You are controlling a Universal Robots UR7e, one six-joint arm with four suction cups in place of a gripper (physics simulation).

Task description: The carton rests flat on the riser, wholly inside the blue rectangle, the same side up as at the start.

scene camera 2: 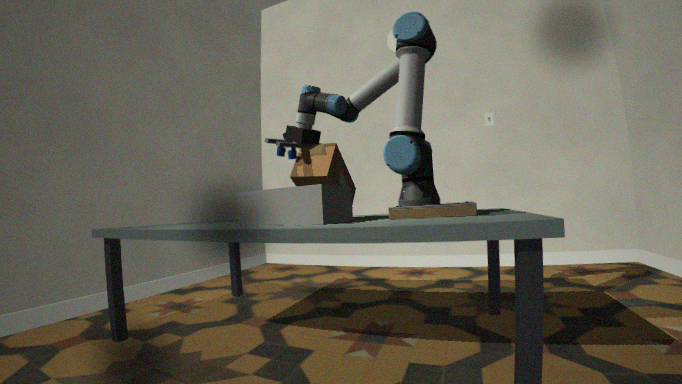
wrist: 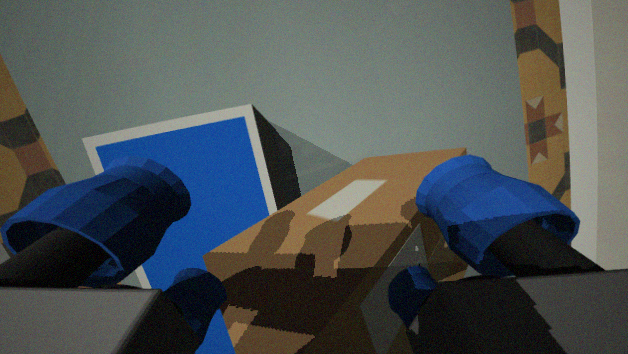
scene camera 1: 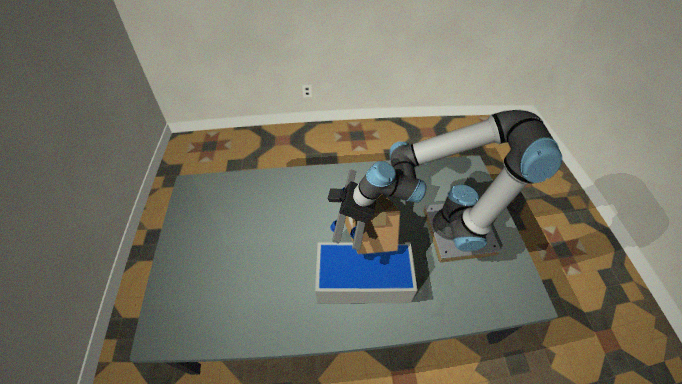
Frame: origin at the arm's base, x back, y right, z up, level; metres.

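Where they show: hand, its tool point: point(wrist: 306, 244); arm's base, origin of its link: point(scene camera 2: 419, 205) point(scene camera 1: 449, 225).
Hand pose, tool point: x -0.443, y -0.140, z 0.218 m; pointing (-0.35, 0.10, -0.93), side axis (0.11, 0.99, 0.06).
Note:
Each offset is from my tool point to the top centre of the thing.
The brown carton point(scene camera 1: 383, 232) point(scene camera 2: 322, 164) point(wrist: 338, 220) hangs steeply tilted from my suction gripper point(scene camera 1: 344, 228) point(scene camera 2: 295, 150) point(wrist: 307, 246). Only the cups on one side sit on it; the two front blue cups stick out free to the left. The carton's low end is at the back right corner of the grey riser @(dx +0.078, dy -0.128, dz -0.138 m) point(scene camera 1: 365, 296) point(scene camera 2: 285, 205) point(wrist: 307, 162), close to its top or touching it; I cannot tell which. Most of the blue rectangle @(dx +0.078, dy -0.128, dz -0.138 m) point(scene camera 1: 352, 272) point(wrist: 210, 175) is bare. A white label shows on the carton's upper face in the wrist view.
The riser stands on a grey table point(scene camera 1: 228, 248) point(scene camera 2: 333, 234). The arm's base sits on a wooden plate point(scene camera 1: 443, 257) point(scene camera 2: 432, 209) just right of the riser. Patterned floor surrounds the table, with walls behind and to the left.

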